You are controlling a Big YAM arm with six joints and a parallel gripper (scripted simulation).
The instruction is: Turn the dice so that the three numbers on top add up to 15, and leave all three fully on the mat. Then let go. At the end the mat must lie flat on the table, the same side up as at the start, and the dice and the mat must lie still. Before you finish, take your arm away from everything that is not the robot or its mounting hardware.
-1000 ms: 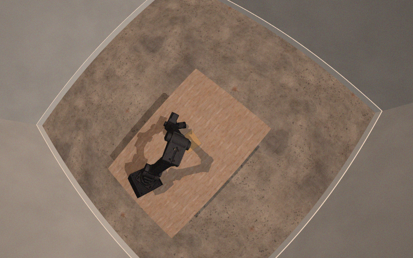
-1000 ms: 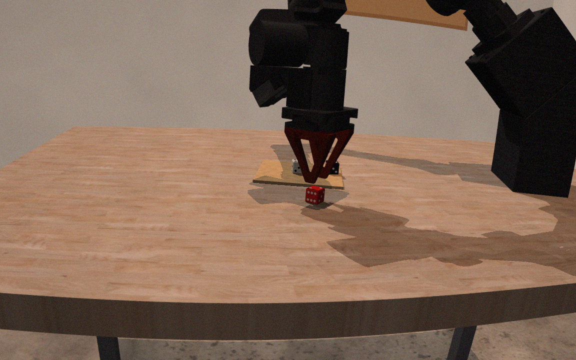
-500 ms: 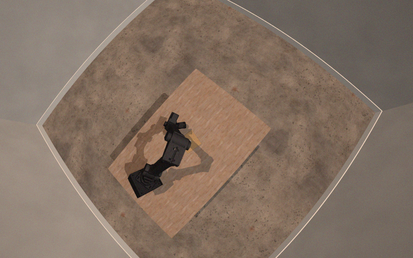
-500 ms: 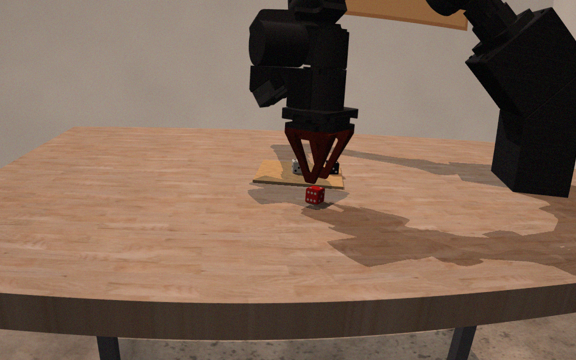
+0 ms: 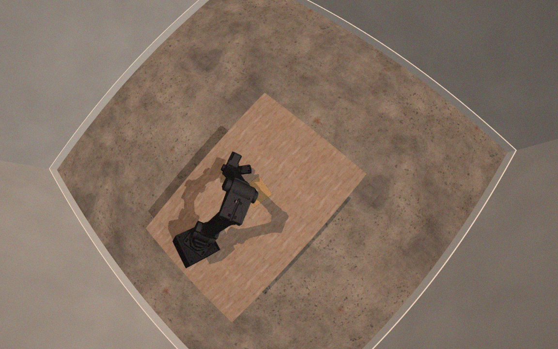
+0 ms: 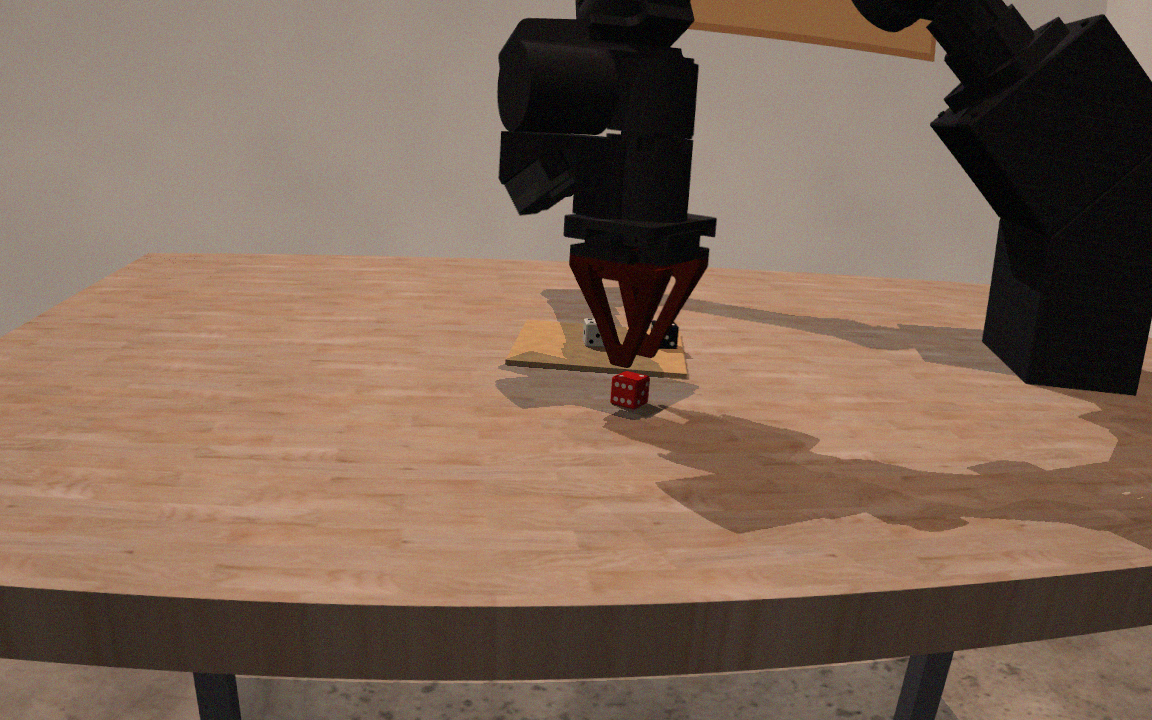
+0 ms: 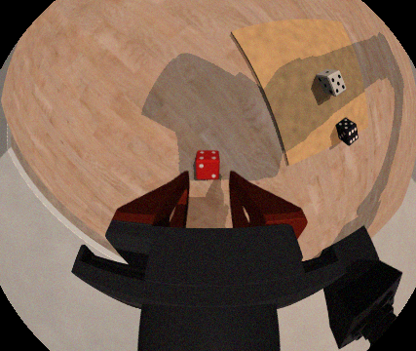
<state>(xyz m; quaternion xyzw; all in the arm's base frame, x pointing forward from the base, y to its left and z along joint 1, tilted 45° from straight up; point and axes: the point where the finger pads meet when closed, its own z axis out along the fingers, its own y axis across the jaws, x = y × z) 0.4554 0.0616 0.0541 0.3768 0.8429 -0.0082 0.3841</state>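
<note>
The red die lies 30 mm below my hand. Round my hand: tan mat: 140 mm to the right, 40 mm below, 40 mm behind; black die: 120 mm to the right, 100 mm behind, 20 mm below; white die: 140 mm to the right, 40 mm behind, 20 mm below.
</note>
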